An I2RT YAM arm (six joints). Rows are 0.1 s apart.
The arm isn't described. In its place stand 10 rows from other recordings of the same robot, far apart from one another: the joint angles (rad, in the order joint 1, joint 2, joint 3, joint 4, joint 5, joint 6), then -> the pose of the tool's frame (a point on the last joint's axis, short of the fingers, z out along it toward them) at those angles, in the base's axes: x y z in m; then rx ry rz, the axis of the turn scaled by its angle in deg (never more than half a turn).
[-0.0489, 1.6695, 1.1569, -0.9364, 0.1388, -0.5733] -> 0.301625 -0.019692 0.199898 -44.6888 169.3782 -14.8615
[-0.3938, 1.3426, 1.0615, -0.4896, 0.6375, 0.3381] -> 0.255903 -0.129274 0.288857 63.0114 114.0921 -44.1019
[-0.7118, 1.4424, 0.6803, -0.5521, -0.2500, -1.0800] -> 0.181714 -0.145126 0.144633 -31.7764 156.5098 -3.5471
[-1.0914, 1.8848, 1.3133, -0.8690, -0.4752, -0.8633] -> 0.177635 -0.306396 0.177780 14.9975 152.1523 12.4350
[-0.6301, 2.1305, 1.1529, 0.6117, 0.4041, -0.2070] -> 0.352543 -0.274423 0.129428 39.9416 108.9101 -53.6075
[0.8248, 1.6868, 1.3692, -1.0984, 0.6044, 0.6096] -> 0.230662 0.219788 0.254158 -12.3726 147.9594 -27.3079
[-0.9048, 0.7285, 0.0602, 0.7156, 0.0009, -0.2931] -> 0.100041 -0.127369 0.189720 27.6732 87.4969 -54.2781
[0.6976, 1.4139, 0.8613, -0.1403, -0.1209, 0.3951] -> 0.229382 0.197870 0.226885 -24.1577 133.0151 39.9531
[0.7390, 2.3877, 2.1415, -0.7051, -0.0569, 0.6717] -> 0.389126 0.357334 0.203498 -6.4679 151.1762 34.6731
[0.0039, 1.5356, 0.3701, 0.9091, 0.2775, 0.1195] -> 0.267185 -0.008710 0.148395 17.1454 102.8773 -9.5195
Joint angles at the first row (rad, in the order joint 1, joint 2, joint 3, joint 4, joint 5, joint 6):
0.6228, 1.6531, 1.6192, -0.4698, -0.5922, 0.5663
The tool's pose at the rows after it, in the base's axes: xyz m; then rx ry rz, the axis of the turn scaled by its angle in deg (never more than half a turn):
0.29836 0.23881 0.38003 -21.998 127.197 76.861
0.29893 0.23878 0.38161 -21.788 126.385 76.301
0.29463 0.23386 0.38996 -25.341 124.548 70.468
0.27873 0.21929 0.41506 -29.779 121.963 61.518
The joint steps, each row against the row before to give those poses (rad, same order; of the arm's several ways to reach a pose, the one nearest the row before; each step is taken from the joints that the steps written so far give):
0.0007, 0.0019, -0.0023, 0.0359, 0.0072, 0.0794
0.0000, -0.0007, 0.0015, 0.0095, 0.0118, -0.0020
0.0000, -0.0168, 0.0221, -0.0511, 0.0489, -0.0961
0.0000, -0.0523, 0.0576, -0.1240, 0.0808, -0.1331

